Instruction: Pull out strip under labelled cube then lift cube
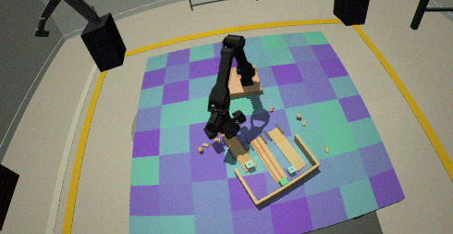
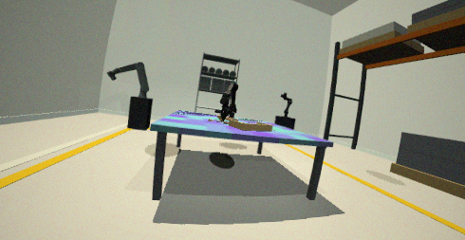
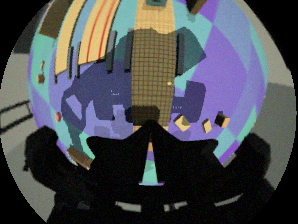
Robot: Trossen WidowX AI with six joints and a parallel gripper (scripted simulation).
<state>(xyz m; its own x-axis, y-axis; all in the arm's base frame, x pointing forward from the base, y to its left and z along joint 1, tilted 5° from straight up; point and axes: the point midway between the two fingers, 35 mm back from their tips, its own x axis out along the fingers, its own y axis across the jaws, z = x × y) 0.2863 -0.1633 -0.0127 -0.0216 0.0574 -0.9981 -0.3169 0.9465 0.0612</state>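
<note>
My gripper tip is 90 mm short of the gridded strip and 30 mm to the right of it.
</note>
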